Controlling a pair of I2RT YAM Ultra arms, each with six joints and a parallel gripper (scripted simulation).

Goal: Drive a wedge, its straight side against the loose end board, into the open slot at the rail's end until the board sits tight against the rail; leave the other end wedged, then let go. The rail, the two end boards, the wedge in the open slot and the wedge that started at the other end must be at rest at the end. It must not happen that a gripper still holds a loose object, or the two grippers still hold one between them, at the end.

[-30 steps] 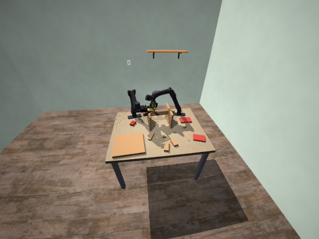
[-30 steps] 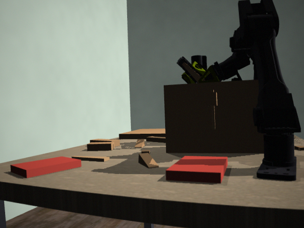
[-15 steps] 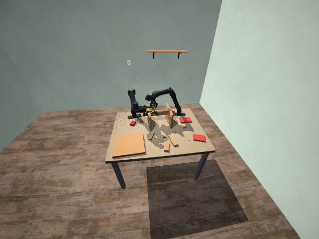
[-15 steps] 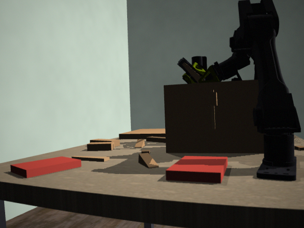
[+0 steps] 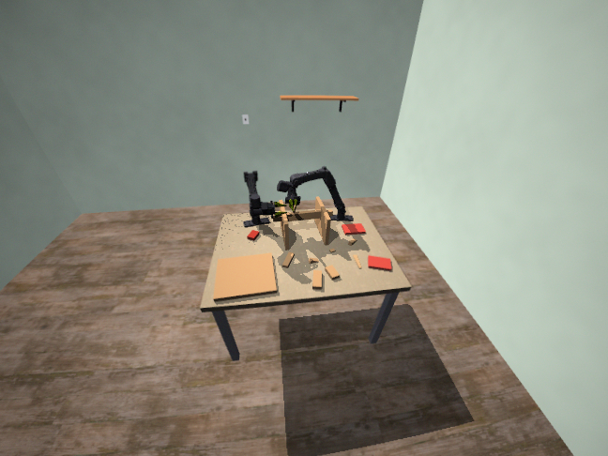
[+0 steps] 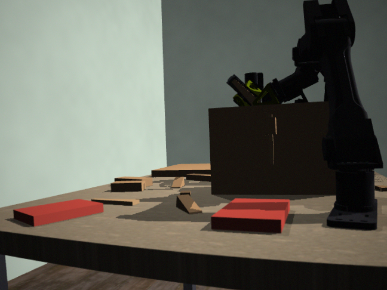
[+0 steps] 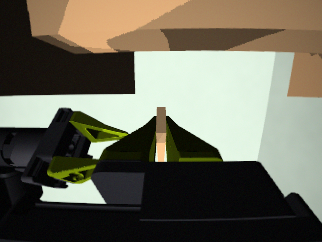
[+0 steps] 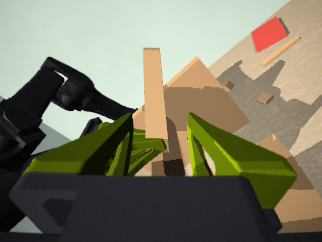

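My left hand is 6 cm past the rail, 7 cm to the right of it and 8 cm above it. From my left hand the other things lie so: flat board 32 cm ahead, 32 cm to the right, 23 cm below.
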